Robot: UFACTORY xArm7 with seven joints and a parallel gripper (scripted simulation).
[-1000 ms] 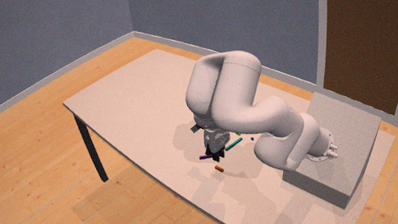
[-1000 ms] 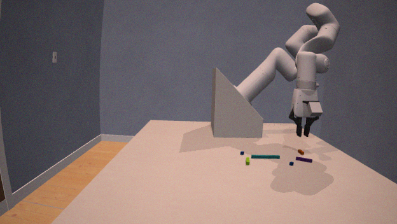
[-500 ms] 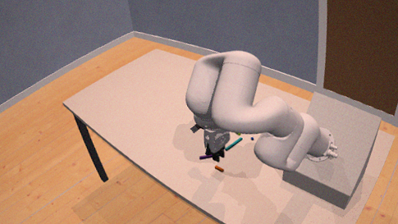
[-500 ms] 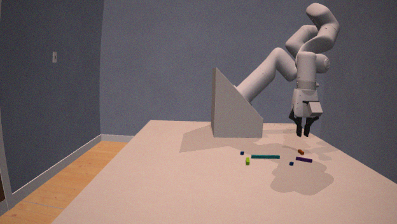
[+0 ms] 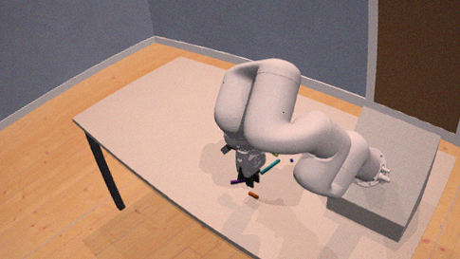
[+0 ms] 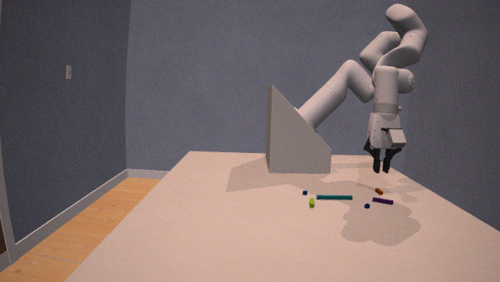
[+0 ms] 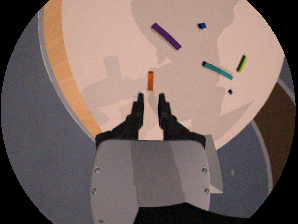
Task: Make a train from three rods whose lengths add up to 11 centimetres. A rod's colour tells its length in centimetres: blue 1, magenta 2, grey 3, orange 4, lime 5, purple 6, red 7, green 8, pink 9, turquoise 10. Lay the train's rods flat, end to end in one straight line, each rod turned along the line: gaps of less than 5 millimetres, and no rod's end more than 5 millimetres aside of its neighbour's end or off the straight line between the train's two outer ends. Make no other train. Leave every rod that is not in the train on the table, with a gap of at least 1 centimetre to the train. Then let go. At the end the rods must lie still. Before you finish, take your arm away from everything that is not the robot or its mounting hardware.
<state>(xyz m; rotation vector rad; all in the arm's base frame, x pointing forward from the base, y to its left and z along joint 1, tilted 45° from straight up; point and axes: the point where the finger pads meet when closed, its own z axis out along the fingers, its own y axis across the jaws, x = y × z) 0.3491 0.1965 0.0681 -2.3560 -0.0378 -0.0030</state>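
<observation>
Now: the orange rod 8 cm below my hand. Also, from my hand: turquoise rod: 5 cm ahead, 15 cm to the right, 8 cm below; purple rod: 9 cm ahead, 2 cm to the right, 8 cm below; lime rod: 9 cm ahead, 22 cm to the right, 8 cm below.
</observation>
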